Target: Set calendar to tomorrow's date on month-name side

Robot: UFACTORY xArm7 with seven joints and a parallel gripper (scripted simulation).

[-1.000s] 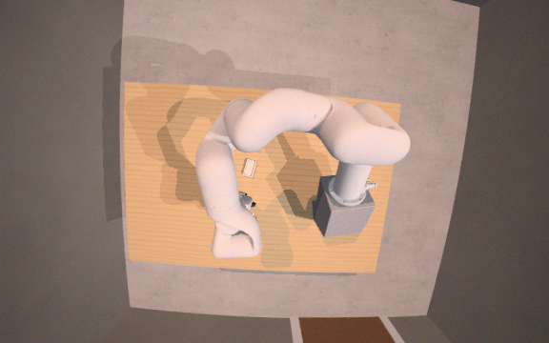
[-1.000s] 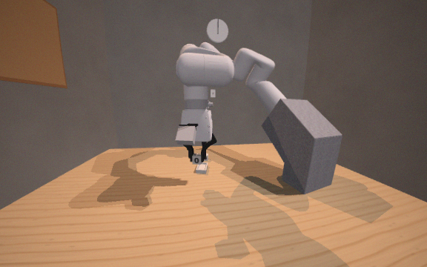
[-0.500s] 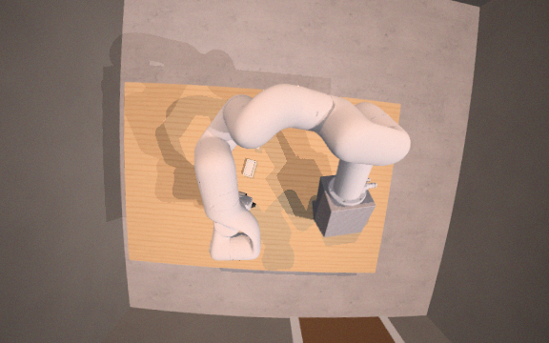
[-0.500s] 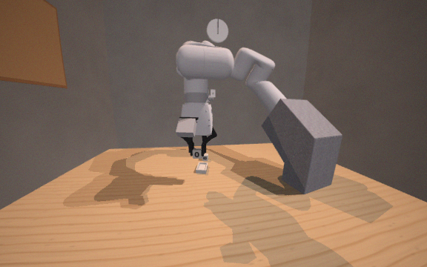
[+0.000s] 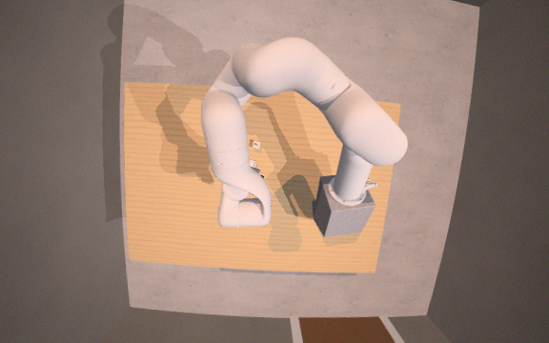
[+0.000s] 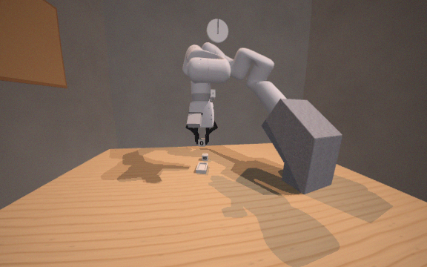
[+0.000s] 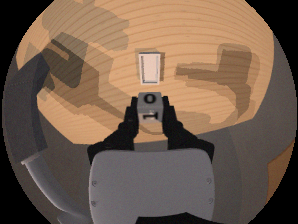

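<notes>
Right now the white calendar tray is 10 mm to the left of my hand and 130 mm below it.
</notes>
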